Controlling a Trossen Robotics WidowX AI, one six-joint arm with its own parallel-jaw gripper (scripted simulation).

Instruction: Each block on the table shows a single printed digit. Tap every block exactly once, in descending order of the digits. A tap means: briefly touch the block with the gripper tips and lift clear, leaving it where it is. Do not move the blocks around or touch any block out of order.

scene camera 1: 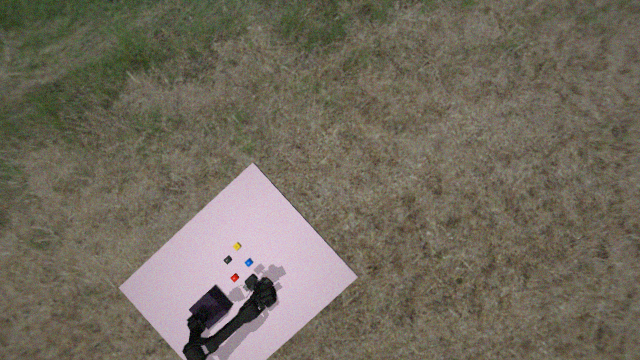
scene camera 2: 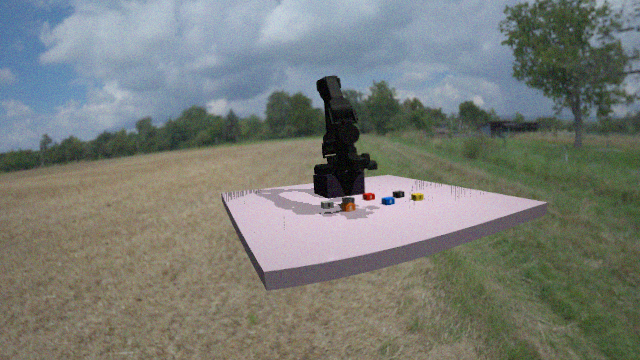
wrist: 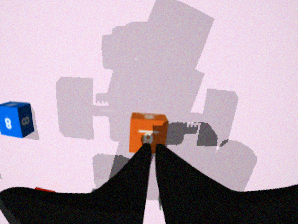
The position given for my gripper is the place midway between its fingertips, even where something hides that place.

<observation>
My gripper (scene camera 2: 348,195) is shut, holding nothing. I also see an orange block (wrist: 144,127).
My gripper also shows in the wrist view (wrist: 152,149).
</observation>
